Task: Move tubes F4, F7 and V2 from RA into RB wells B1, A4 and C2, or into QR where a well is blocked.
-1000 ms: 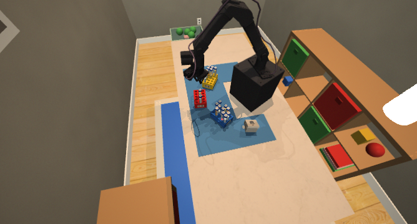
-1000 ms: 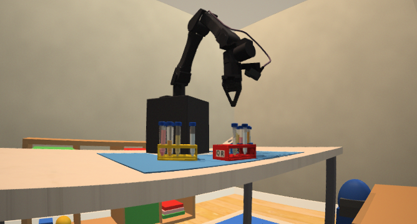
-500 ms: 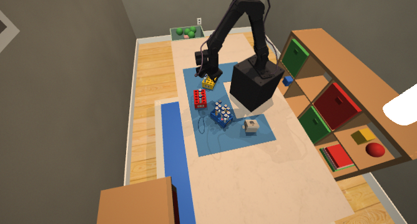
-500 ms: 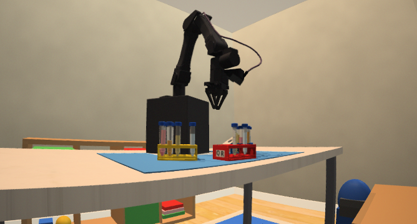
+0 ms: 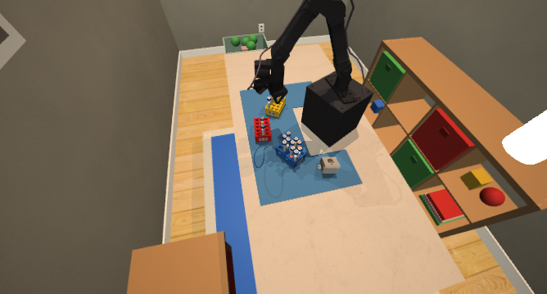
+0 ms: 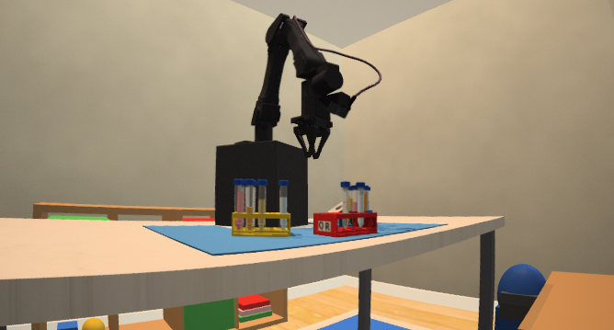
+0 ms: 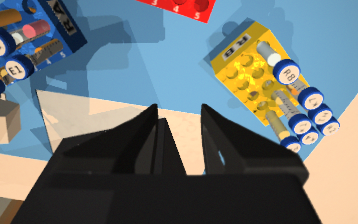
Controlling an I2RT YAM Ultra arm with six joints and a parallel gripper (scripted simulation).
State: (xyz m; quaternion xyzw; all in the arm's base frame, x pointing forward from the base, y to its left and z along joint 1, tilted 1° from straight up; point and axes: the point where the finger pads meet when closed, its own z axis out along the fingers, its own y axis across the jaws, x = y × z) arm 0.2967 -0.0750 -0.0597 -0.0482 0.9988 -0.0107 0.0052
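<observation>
The tube R8 is 130 mm below my hand, 110 mm to the right of it and 10 mm ahead of it. The rest, counted from my hand: red rack: 170 mm below, 80 mm ahead, 20 mm to the left; then rack RB: 170 mm below, 130 mm to the right, 40 mm behind; then tube: 130 mm below, 90 mm ahead, 20 mm to the left.
</observation>
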